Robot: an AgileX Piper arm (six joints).
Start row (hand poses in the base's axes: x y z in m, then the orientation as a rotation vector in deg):
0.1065, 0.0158, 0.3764, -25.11, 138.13, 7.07
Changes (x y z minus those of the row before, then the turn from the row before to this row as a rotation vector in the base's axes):
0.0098, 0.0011, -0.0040, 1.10, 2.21, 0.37
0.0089, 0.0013, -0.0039, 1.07, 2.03, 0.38
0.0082, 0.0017, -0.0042, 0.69, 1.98, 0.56
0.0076, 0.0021, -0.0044, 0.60, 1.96, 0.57
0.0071, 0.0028, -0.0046, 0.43, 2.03, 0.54
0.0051, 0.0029, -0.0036, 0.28, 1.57, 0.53
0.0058, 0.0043, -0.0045, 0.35, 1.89, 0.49
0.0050, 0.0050, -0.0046, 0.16, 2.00, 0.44
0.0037, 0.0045, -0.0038, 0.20, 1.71, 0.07
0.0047, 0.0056, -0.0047, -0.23, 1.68, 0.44
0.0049, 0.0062, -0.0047, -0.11, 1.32, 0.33
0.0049, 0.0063, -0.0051, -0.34, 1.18, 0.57
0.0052, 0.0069, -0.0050, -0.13, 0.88, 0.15
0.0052, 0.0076, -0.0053, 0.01, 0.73, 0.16
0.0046, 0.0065, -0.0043, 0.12, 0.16, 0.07
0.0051, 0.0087, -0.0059, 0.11, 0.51, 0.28
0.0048, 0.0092, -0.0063, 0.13, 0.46, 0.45
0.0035, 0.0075, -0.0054, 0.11, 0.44, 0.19
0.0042, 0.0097, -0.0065, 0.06, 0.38, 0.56
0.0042, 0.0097, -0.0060, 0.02, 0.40, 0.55
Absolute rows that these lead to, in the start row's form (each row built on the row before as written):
0.1163, 0.0169, 0.3724, -25.13, 140.04, 9.11
0.1252, 0.0182, 0.3685, -25.16, 141.76, 11.10
0.1334, 0.0199, 0.3643, -25.58, 143.46, 12.71
0.1410, 0.0220, 0.3599, -26.04, 145.14, 14.23
0.1481, 0.0248, 0.3553, -26.53, 146.92, 15.56
0.1532, 0.0277, 0.3517, -27.08, 148.29, 16.58
0.1590, 0.0320, 0.3472, -27.54, 149.95, 17.78
0.1640, 0.0370, 0.3426, -28.00, 151.77, 18.77
0.1677, 0.0415, 0.3388, -27.96, 153.35, 19.62
0.1724, 0.0471, 0.3341, -28.55, 154.97, 20.00
0.1773, 0.0533, 0.3294, -28.98, 156.22, 20.39
0.1822, 0.0596, 0.3243, -29.81, 157.37, 20.49
0.1874, 0.0665, 0.3193, -30.02, 158.23, 20.66
0.1926, 0.0741, 0.3140, -30.21, 158.90, 20.97
0.1972, 0.0806, 0.3097, -30.27, 159.00, 21.21
0.2023, 0.0893, 0.3038, -30.62, 159.41, 21.61
0.2071, 0.0985, 0.2975, -31.21, 159.73, 22.06
0.2106, 0.1060, 0.2921, -31.43, 160.08, 22.42
0.2148, 0.1157, 0.2856, -32.19, 160.33, 22.76
0.2190, 0.1254, 0.2796, -32.95, 160.61, 23.06

